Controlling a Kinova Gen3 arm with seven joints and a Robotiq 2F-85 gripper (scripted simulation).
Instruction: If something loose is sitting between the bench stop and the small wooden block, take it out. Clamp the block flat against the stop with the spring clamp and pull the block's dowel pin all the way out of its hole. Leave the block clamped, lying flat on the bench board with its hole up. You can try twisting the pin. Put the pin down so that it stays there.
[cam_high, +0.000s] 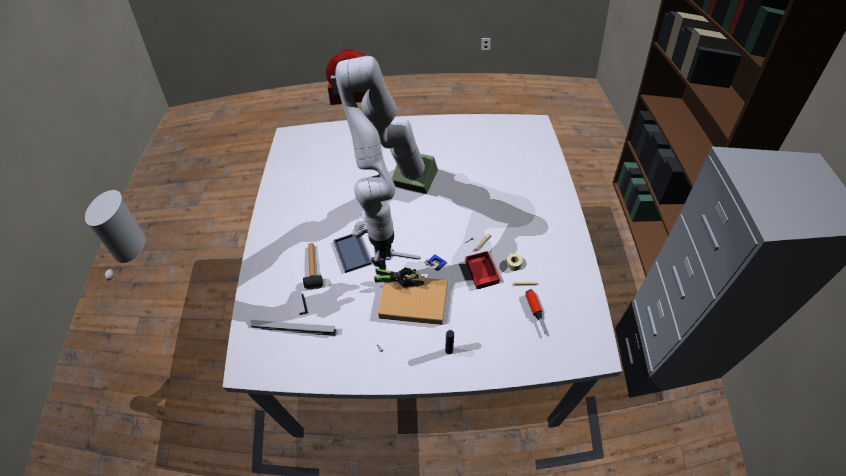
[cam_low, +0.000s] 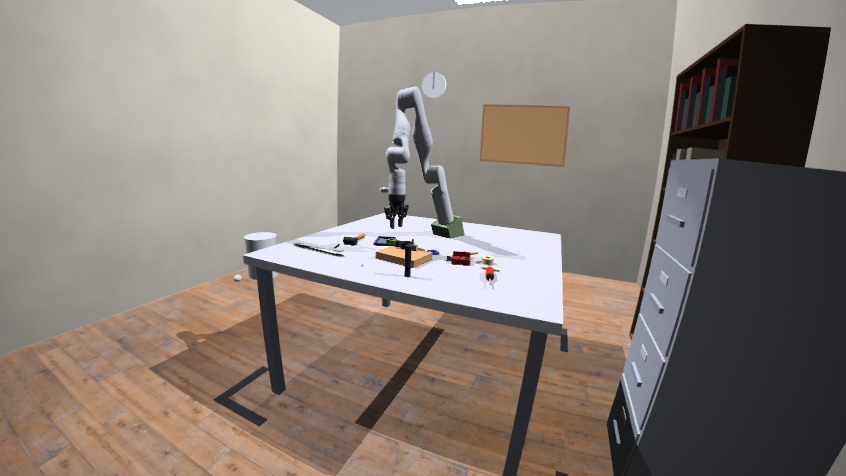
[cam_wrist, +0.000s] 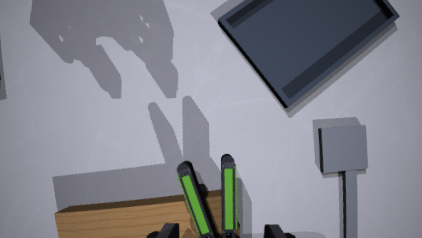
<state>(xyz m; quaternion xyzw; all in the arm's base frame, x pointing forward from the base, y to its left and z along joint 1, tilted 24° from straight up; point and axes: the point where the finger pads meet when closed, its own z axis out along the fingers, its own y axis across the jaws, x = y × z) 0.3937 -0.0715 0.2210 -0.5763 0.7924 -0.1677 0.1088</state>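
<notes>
Right now the round dowel pin is 10 cm to the left of my hand, 7 cm below it and 2 cm ahead of it. Round my hand: grey t-shaped tool 13 cm below, 11 cm behind, 3 cm to the left; then wooden bench board 11 cm below, 8 cm to the left, 8 cm ahead; then wooden block 10 cm to the left, 9 cm below, 2 cm ahead.
</notes>
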